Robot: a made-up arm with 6 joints. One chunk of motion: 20 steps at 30 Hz.
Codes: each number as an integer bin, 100 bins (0 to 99) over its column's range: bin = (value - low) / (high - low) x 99, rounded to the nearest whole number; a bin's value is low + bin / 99 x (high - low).
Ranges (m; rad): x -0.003..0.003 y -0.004..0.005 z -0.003..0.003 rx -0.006..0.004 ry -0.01..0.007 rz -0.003..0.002
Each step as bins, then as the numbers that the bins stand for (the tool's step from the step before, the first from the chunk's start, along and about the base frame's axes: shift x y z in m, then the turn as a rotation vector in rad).
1 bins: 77 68 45 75 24 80
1 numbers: 0.00167 0.00218 -0.00027 0.00158 -0.00588 0.00104
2 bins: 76 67 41 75 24 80
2 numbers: 0.00161 0.00209 -0.00052 0.00158 -0.00588 0.00104
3 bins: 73 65 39 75 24 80
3 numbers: 0.00142 0.00191 -0.00064 0.00158 -0.00588 0.00104
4 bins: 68 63 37 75 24 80
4 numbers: 0.00112 0.00173 -0.00076 0.00158 -0.00588 0.00104
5 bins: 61 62 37 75 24 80
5 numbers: 0.00070 0.00164 -0.00076 0.00158 -0.00588 0.00104
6 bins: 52 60 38 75 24 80
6 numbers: 0.00015 0.00145 -0.00070 0.00158 -0.00588 0.00104
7 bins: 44 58 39 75 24 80
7 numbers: -0.00033 0.00127 -0.00064 0.00158 -0.00588 0.00104
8 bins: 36 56 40 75 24 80
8 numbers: -0.00082 0.00109 -0.00058 0.00158 -0.00588 0.00104
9 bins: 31 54 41 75 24 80
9 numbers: -0.00112 0.00091 -0.00052 0.00158 -0.00588 0.00104
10 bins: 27 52 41 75 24 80
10 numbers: -0.00136 0.00073 -0.00052 0.00158 -0.00588 0.00104
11 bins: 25 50 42 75 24 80
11 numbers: -0.00148 0.00055 -0.00045 0.00158 -0.00588 0.00104
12 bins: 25 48 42 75 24 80
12 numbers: -0.00148 0.00036 -0.00045 0.00158 -0.00588 0.00104
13 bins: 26 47 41 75 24 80
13 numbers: -0.00142 0.00027 -0.00052 0.00158 -0.00588 0.00104
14 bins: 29 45 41 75 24 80
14 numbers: -0.00124 0.00009 -0.00052 0.00158 -0.00588 0.00104
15 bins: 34 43 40 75 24 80
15 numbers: -0.00094 -0.00009 -0.00058 0.00158 -0.00588 0.00104
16 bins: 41 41 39 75 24 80
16 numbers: -0.00052 -0.00027 -0.00064 0.00158 -0.00588 0.00104
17 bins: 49 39 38 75 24 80
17 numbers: -0.00003 -0.00045 -0.00070 0.00158 -0.00588 0.00104
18 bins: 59 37 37 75 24 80
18 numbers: 0.00058 -0.00064 -0.00076 0.00158 -0.00588 0.00104
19 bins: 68 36 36 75 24 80
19 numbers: 0.00112 -0.00073 -0.00082 0.00158 -0.00588 0.00104
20 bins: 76 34 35 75 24 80
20 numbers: 0.00161 -0.00091 -0.00088 0.00158 -0.00588 0.00104
